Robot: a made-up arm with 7 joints.
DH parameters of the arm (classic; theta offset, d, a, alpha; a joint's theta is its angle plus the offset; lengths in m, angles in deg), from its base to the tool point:
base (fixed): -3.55 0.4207 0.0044 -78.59
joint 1: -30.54 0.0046 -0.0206 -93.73
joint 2: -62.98 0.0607 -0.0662 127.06
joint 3: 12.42 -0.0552 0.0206 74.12
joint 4: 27.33 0.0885 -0.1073 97
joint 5: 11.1 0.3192 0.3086 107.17
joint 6: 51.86 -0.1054 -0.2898 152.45
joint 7: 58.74 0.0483 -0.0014 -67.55
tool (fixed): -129.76 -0.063 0 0
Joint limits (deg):
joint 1: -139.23..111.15
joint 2: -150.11..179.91
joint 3: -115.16..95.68
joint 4: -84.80..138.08
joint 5: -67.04..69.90
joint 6: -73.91..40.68
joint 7: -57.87..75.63
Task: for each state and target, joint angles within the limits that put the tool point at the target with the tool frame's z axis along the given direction. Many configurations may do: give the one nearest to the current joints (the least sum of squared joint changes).
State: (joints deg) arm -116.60 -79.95 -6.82 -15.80 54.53 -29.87 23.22
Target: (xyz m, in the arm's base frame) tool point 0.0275 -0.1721 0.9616 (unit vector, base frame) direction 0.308 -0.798 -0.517
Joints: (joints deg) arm -69.84 -61.61 -27.39 -45.07 34.40 -69.85 -2.24
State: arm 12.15 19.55 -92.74 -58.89 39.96 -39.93 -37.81
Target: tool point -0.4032 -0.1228 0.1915 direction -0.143 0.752 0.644
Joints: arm 27.19 34.71 -73.16 -72.20 37.15 -17.63 12.03
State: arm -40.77 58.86 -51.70 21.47 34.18 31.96 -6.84
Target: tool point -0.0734 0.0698 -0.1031 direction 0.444 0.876 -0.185
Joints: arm -50.76 88.70 -84.67 27.26 47.82 21.40 15.43
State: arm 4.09 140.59 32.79 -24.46 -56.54 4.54 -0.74
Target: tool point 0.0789 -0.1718 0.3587 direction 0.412 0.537 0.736
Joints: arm 2.79 125.28 6.08 18.33 -55.59 15.97 -14.47
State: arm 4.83 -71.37 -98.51 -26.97 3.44 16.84 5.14
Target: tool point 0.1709 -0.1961 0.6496 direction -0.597 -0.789 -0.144
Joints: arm 1.80 -54.31 -93.90 3.74 -15.64 22.58 29.70
